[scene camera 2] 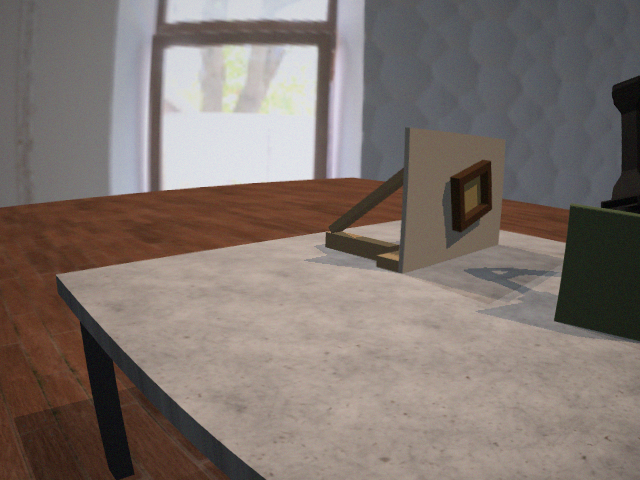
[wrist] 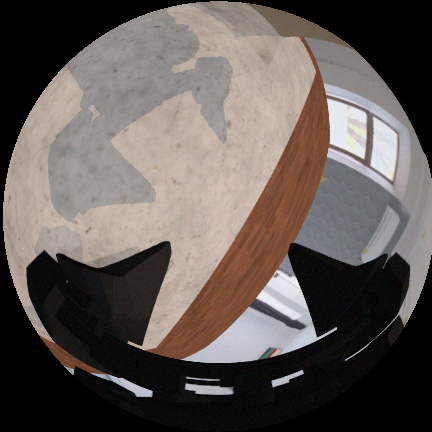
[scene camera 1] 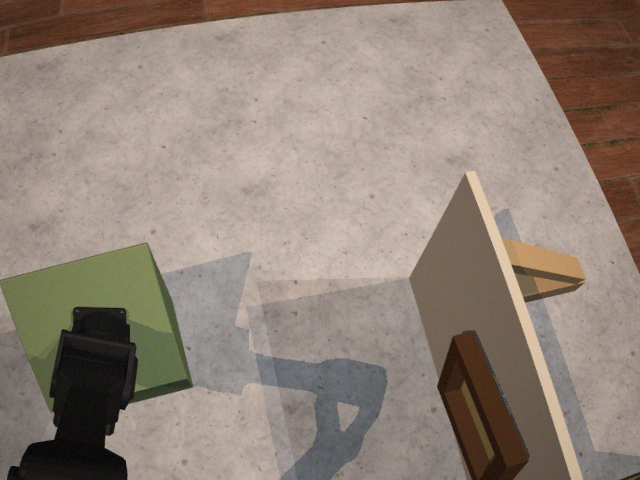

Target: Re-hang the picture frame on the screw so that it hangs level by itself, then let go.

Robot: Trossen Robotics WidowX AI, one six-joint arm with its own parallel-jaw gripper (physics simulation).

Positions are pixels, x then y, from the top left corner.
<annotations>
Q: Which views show the dark brown picture frame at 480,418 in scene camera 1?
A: Scene camera 2 and scene camera 1 only.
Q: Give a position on a wooden stand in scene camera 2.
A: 386,254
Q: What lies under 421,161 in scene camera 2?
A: An upright board.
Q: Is my gripper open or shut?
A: Open.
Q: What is my gripper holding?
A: Nothing.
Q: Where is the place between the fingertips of my gripper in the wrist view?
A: At 232,249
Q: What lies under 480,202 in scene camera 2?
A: A dark brown picture frame.
</annotations>
